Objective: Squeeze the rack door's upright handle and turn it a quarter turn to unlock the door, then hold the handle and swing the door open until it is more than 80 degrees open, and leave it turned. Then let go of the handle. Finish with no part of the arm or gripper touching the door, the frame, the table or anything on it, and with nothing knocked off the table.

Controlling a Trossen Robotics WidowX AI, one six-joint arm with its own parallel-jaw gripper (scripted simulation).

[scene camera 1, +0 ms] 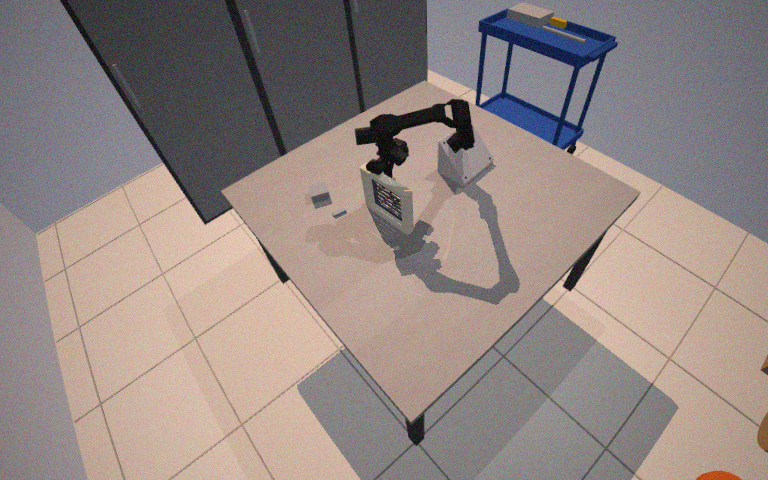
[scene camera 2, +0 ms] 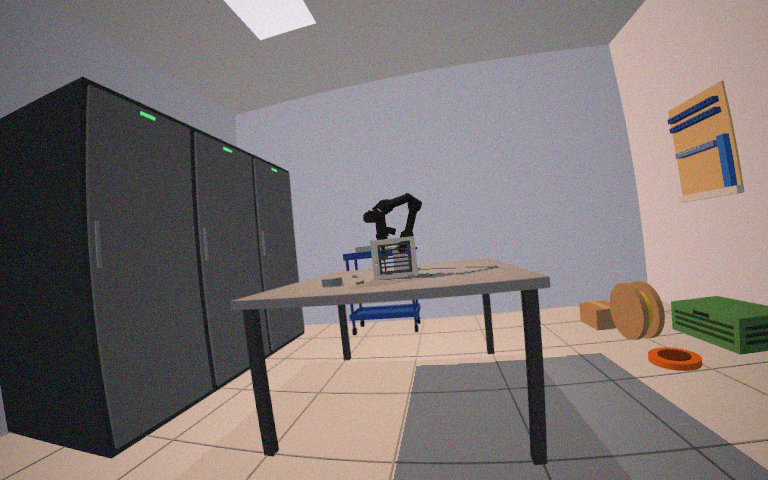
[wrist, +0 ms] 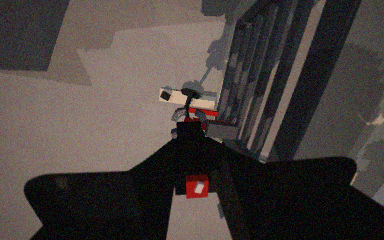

Observation:
I see my gripper and a door handle.
My gripper is seen too in the wrist view.

